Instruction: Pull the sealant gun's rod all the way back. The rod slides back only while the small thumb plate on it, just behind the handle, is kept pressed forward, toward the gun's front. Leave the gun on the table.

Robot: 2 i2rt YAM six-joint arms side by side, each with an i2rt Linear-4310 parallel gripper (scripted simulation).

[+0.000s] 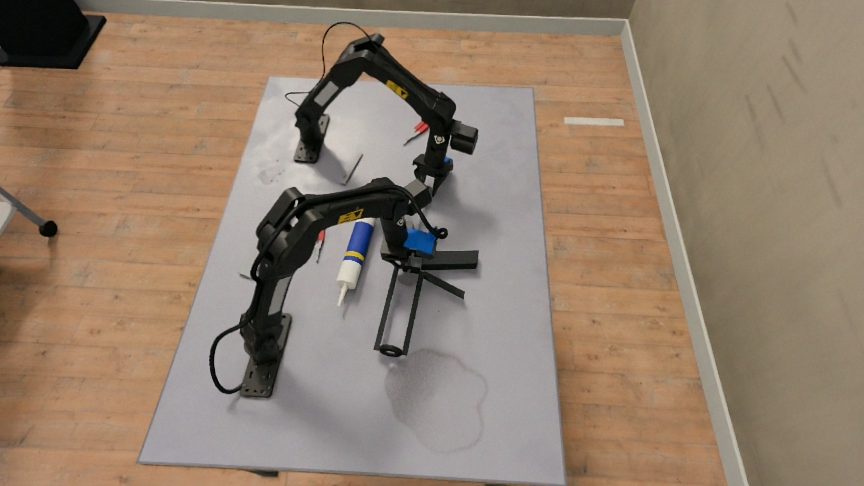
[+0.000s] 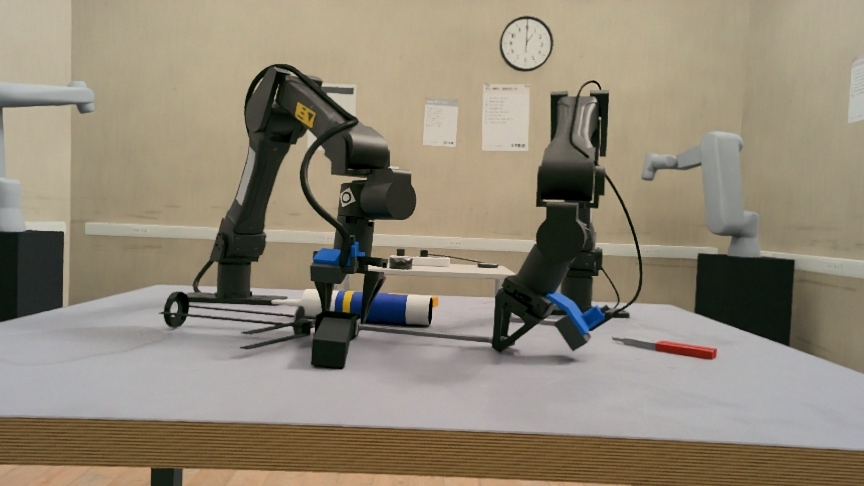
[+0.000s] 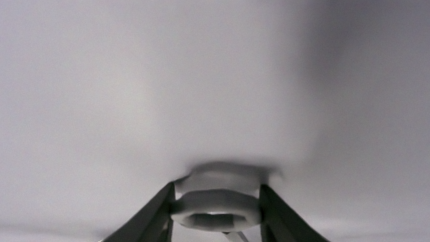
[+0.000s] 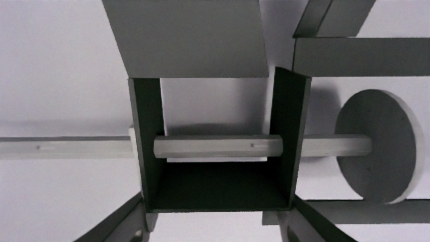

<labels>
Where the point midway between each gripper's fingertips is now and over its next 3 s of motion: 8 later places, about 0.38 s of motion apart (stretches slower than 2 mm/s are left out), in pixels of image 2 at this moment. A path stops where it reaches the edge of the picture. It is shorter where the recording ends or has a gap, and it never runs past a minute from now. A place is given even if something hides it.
My left gripper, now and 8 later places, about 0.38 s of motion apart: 499, 347; 515, 346; 518, 343; 528, 330; 537, 316; 538, 321; 518, 290; 496, 246; 487, 222
My right gripper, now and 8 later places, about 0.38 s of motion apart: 343, 321; 345, 321; 345, 321; 346, 320; 344, 311; 348, 297; 333, 303; 335, 303; 333, 303
</labels>
